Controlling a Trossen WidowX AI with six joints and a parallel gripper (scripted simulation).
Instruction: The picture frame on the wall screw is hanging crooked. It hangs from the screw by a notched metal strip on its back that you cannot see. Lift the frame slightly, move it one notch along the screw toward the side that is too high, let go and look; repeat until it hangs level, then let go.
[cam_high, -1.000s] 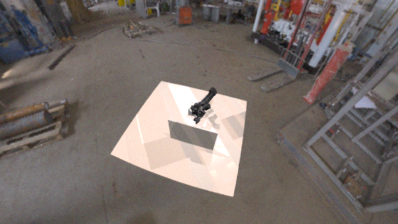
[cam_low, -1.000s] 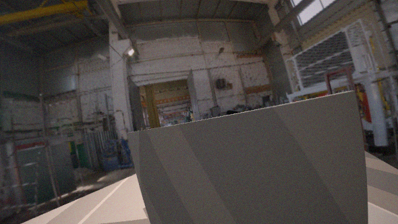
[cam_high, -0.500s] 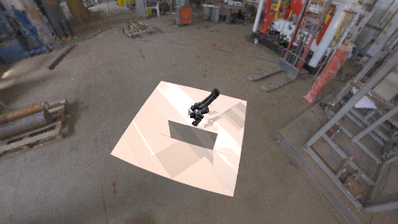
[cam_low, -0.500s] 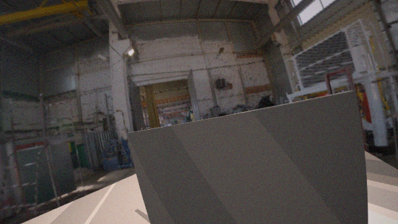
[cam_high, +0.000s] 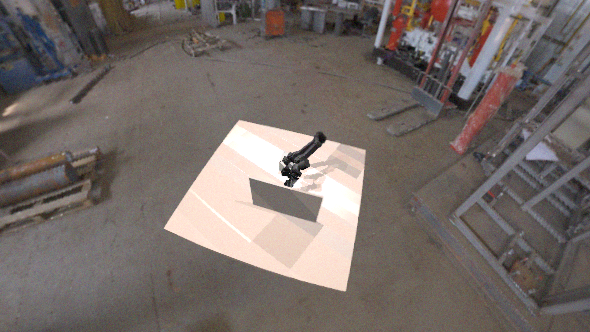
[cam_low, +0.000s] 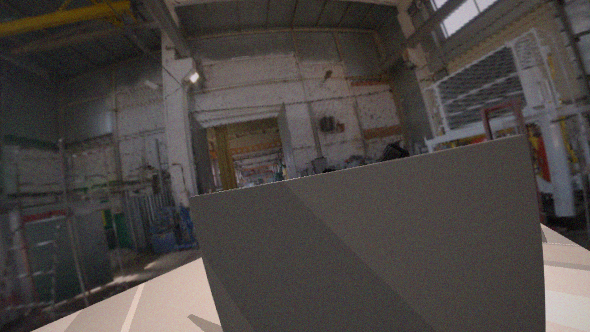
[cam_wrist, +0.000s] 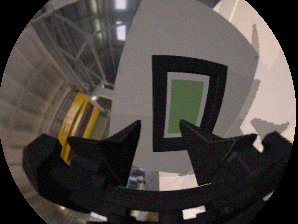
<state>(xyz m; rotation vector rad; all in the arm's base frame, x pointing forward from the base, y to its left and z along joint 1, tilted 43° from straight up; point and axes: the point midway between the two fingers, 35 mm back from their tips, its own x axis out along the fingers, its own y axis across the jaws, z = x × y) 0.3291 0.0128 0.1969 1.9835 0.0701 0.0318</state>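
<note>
My gripper tip is 50 mm above the picture frame, 40 mm short of it and 20 mm to the left of it. Round my gripper tip: wall panel (60 mm below, 50 mm ahead, 10 mm to the right).
</note>
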